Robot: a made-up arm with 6 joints.
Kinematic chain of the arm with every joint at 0, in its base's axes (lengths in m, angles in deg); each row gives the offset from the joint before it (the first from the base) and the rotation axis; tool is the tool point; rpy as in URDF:
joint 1: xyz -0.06 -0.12 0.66 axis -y
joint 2: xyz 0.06 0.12 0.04 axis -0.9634 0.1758 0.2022
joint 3: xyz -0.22 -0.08 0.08 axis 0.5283 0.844 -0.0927
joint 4: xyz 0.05 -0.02 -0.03 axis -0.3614 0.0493 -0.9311
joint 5: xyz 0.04 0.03 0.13 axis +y
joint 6: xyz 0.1 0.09 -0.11 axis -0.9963 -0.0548 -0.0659
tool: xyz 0.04 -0.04 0.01 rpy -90 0 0
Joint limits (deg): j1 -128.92..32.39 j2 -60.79..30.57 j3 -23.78..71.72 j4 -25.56..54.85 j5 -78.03..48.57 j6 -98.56..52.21
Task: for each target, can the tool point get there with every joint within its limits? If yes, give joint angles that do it. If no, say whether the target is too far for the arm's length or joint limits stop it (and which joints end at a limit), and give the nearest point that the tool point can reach.
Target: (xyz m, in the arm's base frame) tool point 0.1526 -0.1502 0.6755
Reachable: yes | joints -49.78 -18.67 21.13 22.61 -65.99 5.34
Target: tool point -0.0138 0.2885 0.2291
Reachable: no: joint limits stop it (at a limit: joint 1, joint 2, joint 5, joint 6) | nearest point 0.0748 0.1457 0.3729 | short by 0.221 m
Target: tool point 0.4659 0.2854 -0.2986
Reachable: no: too far | nearest point 0.1735 0.1111 0.3309 | short by 0.716 m
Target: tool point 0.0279 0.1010 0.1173
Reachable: no: joint limits stop it (at a limit: joint 1, joint 2, joint 5, joint 6) | nearest point 0.0816 0.0431 0.3126 | short by 0.211 m
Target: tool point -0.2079 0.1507 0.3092
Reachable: no: joint limits stop it (at a limit: joint 2, joint 3, joint 4, joint 6) | nearest point -0.1401 0.0900 0.4701 | short by 0.185 m
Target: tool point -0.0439 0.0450 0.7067
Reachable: yes | joints 4.80 -42.12 30.16 -10.41 5.39 -59.39
